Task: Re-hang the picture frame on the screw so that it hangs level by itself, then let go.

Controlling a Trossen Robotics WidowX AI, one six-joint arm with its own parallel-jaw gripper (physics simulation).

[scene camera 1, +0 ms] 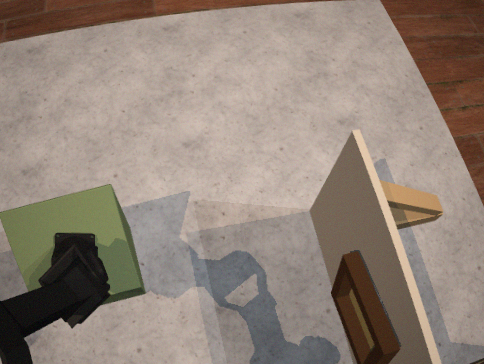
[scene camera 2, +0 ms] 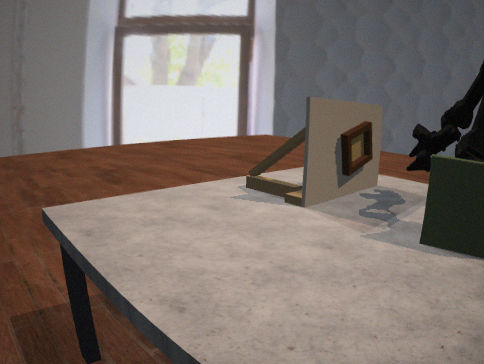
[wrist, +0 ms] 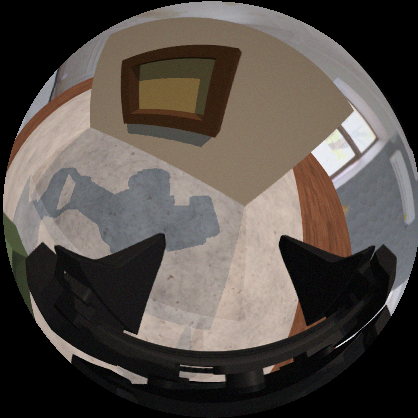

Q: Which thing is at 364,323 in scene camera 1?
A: A brown picture frame.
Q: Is the gripper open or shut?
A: Open.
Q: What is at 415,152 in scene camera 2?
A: The gripper.
